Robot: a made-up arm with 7 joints. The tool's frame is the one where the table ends. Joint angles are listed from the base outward.
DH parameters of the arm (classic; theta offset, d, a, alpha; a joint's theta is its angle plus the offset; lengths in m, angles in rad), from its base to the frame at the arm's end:
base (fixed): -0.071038 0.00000 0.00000 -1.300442
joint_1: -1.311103 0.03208 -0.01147 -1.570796
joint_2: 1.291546 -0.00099 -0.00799 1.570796
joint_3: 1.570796 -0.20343 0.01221 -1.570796
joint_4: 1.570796 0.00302 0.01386 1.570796
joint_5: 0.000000 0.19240 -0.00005 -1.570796
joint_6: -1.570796 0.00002 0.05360 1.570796
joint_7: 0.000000 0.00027 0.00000 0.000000
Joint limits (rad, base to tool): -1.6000..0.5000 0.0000..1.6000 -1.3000..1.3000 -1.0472..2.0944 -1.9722..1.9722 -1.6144..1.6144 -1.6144..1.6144
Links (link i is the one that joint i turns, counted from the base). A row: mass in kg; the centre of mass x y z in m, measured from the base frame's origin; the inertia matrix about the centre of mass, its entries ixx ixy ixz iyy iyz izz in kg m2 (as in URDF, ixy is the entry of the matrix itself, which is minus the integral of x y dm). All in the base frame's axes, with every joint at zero. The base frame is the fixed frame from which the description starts. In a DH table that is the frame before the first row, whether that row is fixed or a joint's. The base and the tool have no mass.
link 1: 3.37; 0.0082 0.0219 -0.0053; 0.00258 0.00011 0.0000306 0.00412 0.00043 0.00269
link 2: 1.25; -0.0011 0.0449 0.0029; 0.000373 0 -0.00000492 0.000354 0 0.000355
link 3: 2.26; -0.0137 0.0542 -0.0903; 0.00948 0 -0.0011 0.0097 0 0.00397
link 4: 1.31; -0.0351 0.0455 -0.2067; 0.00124 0 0 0.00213 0 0.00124
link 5: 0.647; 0.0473 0.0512 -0.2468; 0.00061 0 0.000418 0.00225 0 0.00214
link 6: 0.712; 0.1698 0.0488 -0.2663; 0.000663 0 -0.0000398 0.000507 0 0.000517
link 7: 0.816; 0.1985 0.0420 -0.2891; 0.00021 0 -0.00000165 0.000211 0 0.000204
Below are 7 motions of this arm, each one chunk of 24 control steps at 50 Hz.
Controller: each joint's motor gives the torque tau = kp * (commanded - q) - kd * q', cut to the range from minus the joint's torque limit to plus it. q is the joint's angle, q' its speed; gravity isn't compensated. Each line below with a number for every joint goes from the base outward.
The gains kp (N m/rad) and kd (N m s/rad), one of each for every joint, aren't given. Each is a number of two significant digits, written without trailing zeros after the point. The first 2 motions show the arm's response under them.
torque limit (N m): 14 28 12 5.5 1.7 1.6 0.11
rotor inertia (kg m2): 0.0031 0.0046 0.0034 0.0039 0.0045 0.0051 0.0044
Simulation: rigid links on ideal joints. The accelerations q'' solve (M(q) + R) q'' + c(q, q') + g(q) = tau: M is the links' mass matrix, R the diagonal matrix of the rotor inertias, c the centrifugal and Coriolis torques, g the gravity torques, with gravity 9.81 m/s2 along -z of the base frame. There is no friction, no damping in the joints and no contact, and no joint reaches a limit. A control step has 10 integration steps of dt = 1/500 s. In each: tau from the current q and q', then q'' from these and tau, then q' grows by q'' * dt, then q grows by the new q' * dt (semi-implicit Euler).
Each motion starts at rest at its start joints. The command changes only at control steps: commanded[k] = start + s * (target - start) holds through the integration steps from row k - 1 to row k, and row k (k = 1, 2, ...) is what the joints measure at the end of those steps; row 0 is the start. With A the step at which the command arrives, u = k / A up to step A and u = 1 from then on. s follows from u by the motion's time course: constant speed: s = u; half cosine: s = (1 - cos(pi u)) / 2; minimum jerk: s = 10 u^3 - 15 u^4 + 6 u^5; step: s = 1 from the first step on.
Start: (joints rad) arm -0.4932 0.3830 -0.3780 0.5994 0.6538 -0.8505 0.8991
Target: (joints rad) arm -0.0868 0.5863 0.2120 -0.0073 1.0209 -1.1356 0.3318
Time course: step
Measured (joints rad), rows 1 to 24:
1: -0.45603 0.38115 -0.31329 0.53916 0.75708 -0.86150 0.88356
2: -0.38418 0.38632 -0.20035 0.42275 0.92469 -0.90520 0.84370
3: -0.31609 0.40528 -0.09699 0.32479 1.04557 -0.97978 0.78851
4: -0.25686 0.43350 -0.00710 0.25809 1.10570 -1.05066 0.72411
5: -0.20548 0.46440 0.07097 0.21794 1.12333 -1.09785 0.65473
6: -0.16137 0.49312 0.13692 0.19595 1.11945 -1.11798 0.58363
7: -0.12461 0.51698 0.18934 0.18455 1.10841 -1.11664 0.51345
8: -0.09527 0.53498 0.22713 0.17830 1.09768 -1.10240 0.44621
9: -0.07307 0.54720 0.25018 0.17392 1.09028 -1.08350 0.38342
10: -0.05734 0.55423 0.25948 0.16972 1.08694 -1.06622 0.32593
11: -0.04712 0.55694 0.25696 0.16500 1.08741 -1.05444 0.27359
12: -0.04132 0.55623 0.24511 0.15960 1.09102 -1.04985 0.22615
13: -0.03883 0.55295 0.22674 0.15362 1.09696 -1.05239 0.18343
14: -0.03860 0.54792 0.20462 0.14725 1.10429 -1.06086 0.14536
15: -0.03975 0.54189 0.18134 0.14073 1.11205 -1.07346 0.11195
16: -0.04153 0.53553 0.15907 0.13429 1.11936 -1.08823 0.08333
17: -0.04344 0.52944 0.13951 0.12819 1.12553 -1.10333 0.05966
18: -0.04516 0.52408 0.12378 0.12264 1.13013 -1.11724 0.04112
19: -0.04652 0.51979 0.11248 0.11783 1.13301 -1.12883 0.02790
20: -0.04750 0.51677 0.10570 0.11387 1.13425 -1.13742 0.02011
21: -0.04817 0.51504 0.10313 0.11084 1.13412 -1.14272 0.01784
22: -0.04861 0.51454 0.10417 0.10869 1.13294 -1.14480 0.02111
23: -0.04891 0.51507 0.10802 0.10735 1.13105 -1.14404 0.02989
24: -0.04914 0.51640 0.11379 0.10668 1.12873 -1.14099 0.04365
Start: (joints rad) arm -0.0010 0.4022 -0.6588 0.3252 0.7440 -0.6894 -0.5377
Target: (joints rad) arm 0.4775 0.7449 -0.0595 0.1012 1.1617 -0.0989 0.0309
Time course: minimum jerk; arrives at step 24
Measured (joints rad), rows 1 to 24:
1: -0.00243 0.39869 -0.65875 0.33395 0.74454 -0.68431 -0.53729
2: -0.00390 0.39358 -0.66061 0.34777 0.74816 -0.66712 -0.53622
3: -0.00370 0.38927 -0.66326 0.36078 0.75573 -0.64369 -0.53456
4: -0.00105 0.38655 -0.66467 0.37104 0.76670 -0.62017 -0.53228
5: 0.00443 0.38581 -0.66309 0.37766 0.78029 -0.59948 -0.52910
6: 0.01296 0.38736 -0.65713 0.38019 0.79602 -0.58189 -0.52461
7: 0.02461 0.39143 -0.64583 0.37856 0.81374 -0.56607 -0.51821
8: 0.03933 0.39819 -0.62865 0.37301 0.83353 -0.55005 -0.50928
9: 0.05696 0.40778 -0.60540 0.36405 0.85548 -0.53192 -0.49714
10: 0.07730 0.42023 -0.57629 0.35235 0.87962 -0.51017 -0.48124
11: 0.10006 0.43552 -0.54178 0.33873 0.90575 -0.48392 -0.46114
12: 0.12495 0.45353 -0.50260 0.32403 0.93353 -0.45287 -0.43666
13: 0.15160 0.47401 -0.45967 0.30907 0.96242 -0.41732 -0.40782
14: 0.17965 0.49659 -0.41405 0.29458 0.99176 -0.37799 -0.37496
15: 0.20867 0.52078 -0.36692 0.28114 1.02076 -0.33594 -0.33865
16: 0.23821 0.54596 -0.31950 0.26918 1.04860 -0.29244 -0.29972
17: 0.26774 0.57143 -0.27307 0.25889 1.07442 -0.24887 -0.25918
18: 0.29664 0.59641 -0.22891 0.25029 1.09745 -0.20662 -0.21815
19: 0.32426 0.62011 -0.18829 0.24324 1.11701 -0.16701 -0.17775
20: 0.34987 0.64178 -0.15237 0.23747 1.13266 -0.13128 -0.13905
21: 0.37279 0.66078 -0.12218 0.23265 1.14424 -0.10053 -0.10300
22: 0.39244 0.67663 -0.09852 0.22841 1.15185 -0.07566 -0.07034
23: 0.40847 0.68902 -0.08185 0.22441 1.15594 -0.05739 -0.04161
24: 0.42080 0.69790 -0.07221 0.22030 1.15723 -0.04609 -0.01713
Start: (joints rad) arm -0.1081 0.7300 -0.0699 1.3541 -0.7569 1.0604 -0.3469
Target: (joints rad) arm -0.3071 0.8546 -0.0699 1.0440 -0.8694 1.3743 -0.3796
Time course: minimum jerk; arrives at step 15
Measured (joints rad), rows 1 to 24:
1: -0.10841 0.72562 -0.07132 1.35374 -0.75413 1.05065 -0.34613
2: -0.10898 0.71566 -0.07420 1.35195 -0.75280 1.03307 -0.34362
3: -0.10993 0.70308 -0.07758 1.34826 -0.75813 1.01819 -0.33931
4: -0.11164 0.69025 -0.08107 1.34209 -0.77108 1.01251 -0.33354
5: -0.11457 0.67903 -0.08456 1.33284 -0.78998 1.01906 -0.32677
6: -0.11922 0.67076 -0.08807 1.32001 -0.81206 1.03800 -0.31951
7: -0.12602 0.66631 -0.09159 1.30332 -0.83452 1.06729 -0.31225
8: -0.13531 0.66607 -0.09502 1.28277 -0.85523 1.10351 -0.30536
9: -0.14724 0.67000 -0.09817 1.25871 -0.87290 1.14268 -0.29919
10: -0.16176 0.67764 -0.10071 1.23185 -0.88707 1.18091 -0.29406
11: -0.17855 0.68824 -0.10231 1.20322 -0.89786 1.21497 -0.29027
12: -0.19703 0.70075 -0.10270 1.17410 -0.90572 1.24254 -0.28807
13: -0.21637 0.71405 -0.10179 1.14583 -0.91124 1.26237 -0.28772
14: -0.23559 0.72706 -0.09973 1.11968 -0.91500 1.27433 -0.28934
15: -0.25367 0.73892 -0.09697 1.09660 -0.91746 1.27935 -0.29298
16: -0.26974 0.74908 -0.09416 1.07710 -0.91898 1.27940 -0.29846
17: -0.28322 0.75730 -0.09189 1.06134 -0.91977 1.27690 -0.30543
18: -0.29381 0.76353 -0.09049 1.04932 -0.91991 1.27401 -0.31344
19: -0.30145 0.76786 -0.09009 1.04085 -0.91942 1.27217 -0.32195
20: -0.30628 0.77049 -0.09067 1.03563 -0.91829 1.27208 -0.33043
21: -0.30856 0.77164 -0.09210 1.03328 -0.91653 1.27385 -0.33837
22: -0.30865 0.77160 -0.09416 1.03334 -0.91424 1.27717 -0.34532
23: -0.30694 0.77065 -0.09662 1.03529 -0.91154 1.28154 -0.35092
24: -0.30388 0.76909 -0.09924 1.03865 -0.90860 1.28643 -0.35491

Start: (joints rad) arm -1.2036 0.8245 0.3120 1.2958 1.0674 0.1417 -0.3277
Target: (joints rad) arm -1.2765 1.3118 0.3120 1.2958 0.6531 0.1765 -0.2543
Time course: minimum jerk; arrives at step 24
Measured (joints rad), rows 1 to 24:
1: -1.19740 0.82108 0.31467 1.29383 1.06753 0.14125 -0.32684
2: -1.18646 0.81418 0.31641 1.29858 1.06561 0.13997 -0.32487
3: -1.17320 0.80530 0.31646 1.31043 1.05982 0.13903 -0.32295
4: -1.15864 0.79570 0.31543 1.32737 1.04942 0.13856 -0.32213
5: -1.14361 0.78677 0.31391 1.34754 1.03436 0.13825 -0.32318
6: -1.12884 0.77989 0.31243 1.36936 1.01491 0.13799 -0.32657
7: -1.11498 0.77639 0.31141 1.39148 0.99157 0.13808 -0.33248
8: -1.10254 0.77739 0.31109 1.41282 0.96486 0.13910 -0.34080
9: -1.09243 0.78391 0.31149 1.43373 0.93557 0.14126 -0.35104
10: -1.08564 0.79672 0.31253 1.45588 0.90473 0.14423 -0.36233
11: -1.08201 0.81588 0.31422 1.47882 0.87299 0.14855 -0.37380
12: -1.08098 0.84097 0.31646 1.50109 0.84074 0.15500 -0.38459
13: -1.08195 0.87125 0.31899 1.52101 0.80838 0.16413 -0.39394
14: -1.08440 0.90574 0.32152 1.53697 0.77636 0.17603 -0.40121
15: -1.08792 0.94325 0.32375 1.54752 0.74532 0.19034 -0.40590
16: -1.09218 0.98249 0.32548 1.55143 0.71600 0.20641 -0.40768
17: -1.09696 1.02211 0.32666 1.54767 0.68921 0.22338 -0.40643
18: -1.10218 1.06082 0.32731 1.53566 0.66575 0.24027 -0.40216
19: -1.10941 1.09792 0.32718 1.51922 0.64707 0.25367 -0.39485
20: -1.11895 1.13253 0.32662 1.50135 0.63415 0.26115 -0.38464
21: -1.12981 1.16362 0.32596 1.48281 0.62678 0.26298 -0.37199
22: -1.14108 1.19039 0.32537 1.46439 0.62409 0.26046 -0.35748
23: -1.15202 1.21236 0.32492 1.44694 0.62491 0.25521 -0.34178
24: -1.16209 1.22940 0.32455 1.43126 0.62779 0.24872 -0.32560

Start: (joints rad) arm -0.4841 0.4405 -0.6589 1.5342 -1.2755 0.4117 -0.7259
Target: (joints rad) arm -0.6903 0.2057 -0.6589 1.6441 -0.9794 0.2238 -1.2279
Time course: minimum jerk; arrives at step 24
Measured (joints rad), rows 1 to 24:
1: -0.48195 0.43786 -0.65990 1.53304 -1.27483 0.40337 -0.72407
2: -0.47743 0.43150 -0.66106 1.53111 -1.27417 0.39020 -0.71908
3: -0.47196 0.42283 -0.66198 1.52912 -1.27419 0.38043 -0.71148
4: -0.46652 0.41277 -0.66264 1.52766 -1.27419 0.37624 -0.70219
5: -0.46178 0.40191 -0.66309 1.52722 -1.27284 0.37657 -0.69225
6: -0.45825 0.39053 -0.66336 1.52819 -1.26877 0.37913 -0.68275
7: -0.45631 0.37881 -0.66350 1.53078 -1.26103 0.38157 -0.67472
8: -0.45620 0.36678 -0.66352 1.53506 -1.24917 0.38213 -0.66910
9: -0.45809 0.35444 -0.66342 1.54092 -1.23327 0.37976 -0.66667
10: -0.46203 0.34175 -0.66323 1.54815 -1.21382 0.37409 -0.66807
11: -0.46801 0.32865 -0.66295 1.55644 -1.19159 0.36528 -0.67375
12: -0.47590 0.31512 -0.66259 1.56539 -1.16751 0.35383 -0.68393
13: -0.48551 0.30117 -0.66218 1.57459 -1.14256 0.34040 -0.69866
14: -0.49659 0.28686 -0.66174 1.58359 -1.11767 0.32573 -0.71788
15: -0.50883 0.27231 -0.66126 1.59201 -1.09370 0.31049 -0.74140
16: -0.52189 0.25770 -0.66078 1.59950 -1.07138 0.29531 -0.76885
17: -0.53541 0.24326 -0.66029 1.60578 -1.05130 0.28068 -0.79965
18: -0.54899 0.22928 -0.65981 1.61066 -1.03392 0.26703 -0.83308
19: -0.56227 0.21607 -0.65934 1.61406 -1.01953 0.25466 -0.86831
20: -0.57491 0.20394 -0.65891 1.61601 -1.00827 0.24381 -0.90444
21: -0.58658 0.19318 -0.65852 1.61664 -1.00014 0.23464 -0.94051
22: -0.59704 0.18402 -0.65818 1.61618 -0.99495 0.22722 -0.97560
23: -0.60609 0.17661 -0.65790 1.61497 -0.99231 0.22154 -1.00883
24: -0.61366 0.17096 -0.65766 1.61348 -0.99165 0.21745 -1.03946

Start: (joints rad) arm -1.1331 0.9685 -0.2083 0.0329 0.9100 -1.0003 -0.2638
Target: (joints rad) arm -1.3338 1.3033 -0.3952 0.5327 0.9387 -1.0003 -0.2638
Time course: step
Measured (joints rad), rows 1 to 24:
1: -1.15647 1.01075 -0.27856 0.05821 0.88255 -1.00882 -0.25827
2: -1.18716 1.06505 -0.37170 0.10991 0.86278 -1.03750 -0.24577
3: -1.20619 1.10594 -0.44041 0.17741 0.87080 -1.07147 -0.23008
4: -1.21196 1.13648 -0.48440 0.24966 0.90380 -1.09228 -0.21547
5: -1.20947 1.16056 -0.51178 0.32101 0.95070 -1.09692 -0.20511
6: -1.20280 1.18020 -0.52832 0.38780 1.00048 -1.08980 -0.20087
7: -1.19451 1.19646 -0.53740 0.44749 1.04469 -1.07741 -0.20350
8: -1.18629 1.20996 -0.54108 0.49855 1.07819 -1.06526 -0.21277
9: -1.17923 1.22107 -0.54082 0.54029 1.09903 -1.05655 -0.22773
10: -1.17401 1.22995 -0.53777 0.57266 1.10776 -1.05219 -0.24694
11: -1.17097 1.23670 -0.53292 0.59613 1.10650 -1.05147 -0.26872
12: -1.17012 1.24141 -0.52711 0.61155 1.09798 -1.05301 -0.29136
13: -1.17125 1.24423 -0.52103 0.62002 1.08495 -1.05546 -0.31327
14: -1.17398 1.24540 -0.51523 0.62283 1.06972 -1.05787 -0.33310
15: -1.17787 1.24523 -0.51007 0.62128 1.05412 -1.05981 -0.34982
16: -1.18245 1.24408 -0.50581 0.61667 1.03945 -1.06125 -0.36275
17: -1.18727 1.24229 -0.50254 0.61015 1.02656 -1.06239 -0.37156
18: -1.19198 1.24018 -0.50027 0.60272 1.01594 -1.06347 -0.37621
19: -1.19629 1.23801 -0.49894 0.59516 1.00777 -1.06469 -0.37697
20: -1.20001 1.23596 -0.49841 0.58809 1.00201 -1.06612 -0.37427
21: -1.20303 1.23416 -0.49855 0.58189 0.99844 -1.06776 -0.36871
22: -1.20532 1.23267 -0.49920 0.57679 0.99676 -1.06951 -0.36095
23: -1.20689 1.23150 -0.50021 0.57290 0.99661 -1.07123 -0.35168
24: -1.20781 1.23065 -0.50145 0.57017 0.99763 -1.07283 -0.34157

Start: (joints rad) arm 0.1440 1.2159 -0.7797 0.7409 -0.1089 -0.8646 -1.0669
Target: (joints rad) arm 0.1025 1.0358 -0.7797 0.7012 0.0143 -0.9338 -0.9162
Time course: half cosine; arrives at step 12
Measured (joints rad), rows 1 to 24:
1: 0.14088 1.20892 -0.78043 0.74542 -0.10901 -0.85860 -1.06652
2: 0.13678 1.19545 -0.78301 0.74771 -0.10886 -0.84267 -1.06445
3: 0.13291 1.17834 -0.78775 0.74641 -0.10544 -0.82587 -1.05989
4: 0.12943 1.15847 -0.79379 0.74277 -0.09673 -0.81393 -1.05250
5: 0.12627 1.13634 -0.80037 0.73774 -0.08257 -0.80854 -1.04223
6: 0.12326 1.11243 -0.80697 0.73181 -0.06411 -0.80905 -1.02920
7: 0.12028 1.08725 -0.81335 0.72524 -0.04307 -0.81394 -1.01362
8: 0.11722 1.06150 -0.81941 0.71809 -0.02128 -0.82158 -0.99577
9: 0.11408 1.03596 -0.82515 0.71039 -0.00034 -0.83063 -0.97598
10: 0.11089 1.01156 -0.83063 0.70218 0.01841 -0.84012 -0.95467
11: 0.10776 0.98930 -0.83584 0.69354 0.03393 -0.84935 -0.93236
12: 0.10481 0.97014 -0.84075 0.68463 0.04545 -0.85788 -0.90963
13: 0.10216 0.95473 -0.84497 0.67601 0.05278 -0.86550 -0.88717
14: 0.09983 0.94316 -0.84790 0.66852 0.05646 -0.87212 -0.86568
15: 0.09780 0.93518 -0.84915 0.66285 0.05731 -0.87742 -0.84582
16: 0.09599 0.93043 -0.84866 0.65932 0.05614 -0.88098 -0.82812
17: 0.09435 0.92843 -0.84660 0.65800 0.05361 -0.88255 -0.81300
18: 0.09284 0.92865 -0.84329 0.65871 0.05025 -0.88210 -0.80071
19: 0.09145 0.93056 -0.83913 0.66112 0.04647 -0.87987 -0.79137
20: 0.09017 0.93363 -0.83455 0.66482 0.04257 -0.87629 -0.78494
21: 0.08903 0.93738 -0.82993 0.66934 0.03883 -0.87187 -0.78128
22: 0.08806 0.94141 -0.82559 0.67425 0.03543 -0.86716 -0.78014
23: 0.08728 0.94537 -0.82180 0.67915 0.03256 -0.86264 -0.78121
24: 0.08670 0.94900 -0.81872 0.68374 0.03031 -0.85869 -0.78414

